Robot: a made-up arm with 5 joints. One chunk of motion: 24 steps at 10 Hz.
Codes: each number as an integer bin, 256 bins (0 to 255) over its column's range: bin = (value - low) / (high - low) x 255, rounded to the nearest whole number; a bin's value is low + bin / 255 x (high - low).
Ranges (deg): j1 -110..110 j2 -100.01..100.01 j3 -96.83..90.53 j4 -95.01..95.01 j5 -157.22..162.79
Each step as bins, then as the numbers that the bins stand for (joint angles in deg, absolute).
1 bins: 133 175 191 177 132
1 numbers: 4.75 37.26 43.51 36.89 8.43
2 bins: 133 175 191 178 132
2 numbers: 4.75 37.26 43.51 37.63 8.43
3 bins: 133 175 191 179 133
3 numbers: 4.75 37.26 43.51 38.38 9.69
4 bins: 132 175 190 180 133
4 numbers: 3.88 37.26 42.77 39.12 9.69
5 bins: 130 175 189 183 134
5 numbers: 2.16 37.26 42.04 41.36 10.94
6 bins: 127 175 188 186 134
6 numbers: -0.43 37.26 41.30 43.59 10.94
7 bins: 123 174 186 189 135
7 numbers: -3.88 36.47 39.83 45.83 12.20
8 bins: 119 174 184 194 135
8 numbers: -7.33 36.47 38.36 49.55 12.20
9 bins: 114 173 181 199 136
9 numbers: -11.65 35.69 36.16 53.28 13.45
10 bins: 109 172 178 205 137
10 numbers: -15.96 34.91 33.95 57.75 14.71
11 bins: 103 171 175 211 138
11 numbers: -21.14 34.12 31.75 62.22 15.96
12 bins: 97 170 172 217 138
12 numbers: -26.31 33.34 29.55 66.69 15.96
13 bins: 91 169 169 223 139
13 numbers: -31.49 32.55 27.34 71.16 17.22
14 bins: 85 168 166 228 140
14 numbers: -36.67 31.77 25.14 74.89 18.47
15 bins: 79 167 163 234 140
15 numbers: -41.84 30.98 22.93 79.36 18.47
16 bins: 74 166 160 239 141
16 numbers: -46.16 30.20 20.73 83.09 19.73
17 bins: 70 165 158 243 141
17 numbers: -49.61 29.41 19.26 86.07 19.73
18 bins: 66 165 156 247 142
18 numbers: -53.06 29.41 17.79 89.05 20.98
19 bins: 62 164 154 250 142
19 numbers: -56.51 28.63 16.32 91.28 20.98
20 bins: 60 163 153 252 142
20 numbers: -58.24 27.85 15.59 92.77 20.98
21 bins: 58 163 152 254 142
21 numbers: -59.96 27.85 14.85 94.26 20.98
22 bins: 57 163 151 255 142
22 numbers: -60.82 27.85 14.12 95.01 20.98
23 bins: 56 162 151 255 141
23 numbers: -61.69 27.06 14.12 95.01 19.73
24 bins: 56 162 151 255 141
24 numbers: -61.69 27.06 14.12 95.01 19.73
